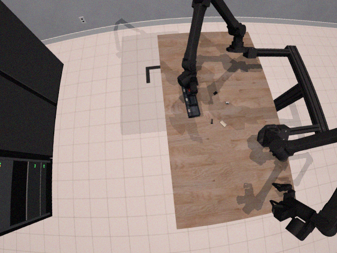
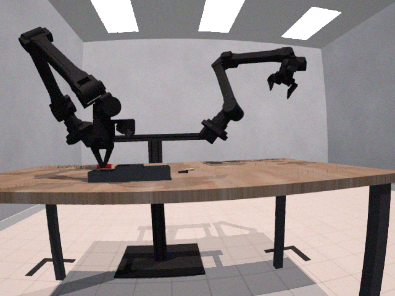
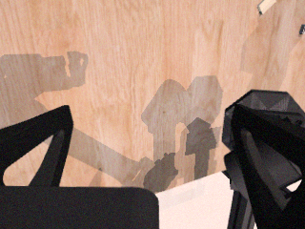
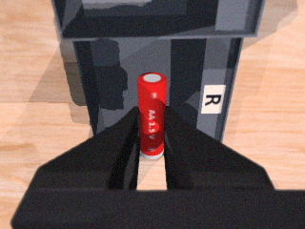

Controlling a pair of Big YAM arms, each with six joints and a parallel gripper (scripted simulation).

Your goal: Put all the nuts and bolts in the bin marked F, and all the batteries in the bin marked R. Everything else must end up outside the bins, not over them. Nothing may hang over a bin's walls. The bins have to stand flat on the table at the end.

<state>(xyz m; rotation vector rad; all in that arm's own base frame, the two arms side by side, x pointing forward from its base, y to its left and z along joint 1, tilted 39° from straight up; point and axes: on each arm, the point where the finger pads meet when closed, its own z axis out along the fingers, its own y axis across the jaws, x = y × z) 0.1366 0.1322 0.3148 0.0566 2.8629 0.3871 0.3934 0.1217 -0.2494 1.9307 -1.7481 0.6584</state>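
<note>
My right gripper is now 12 cm past the black bolt, 28 cm to the right of it and 4 cm above it. From my right hand the other things lie so: black three-compartment bin row (9 cm to the left, 3 cm below); silver piece (28 cm behind, 15 cm to the left, 4 cm below); red battery (right at my right hand).
</note>
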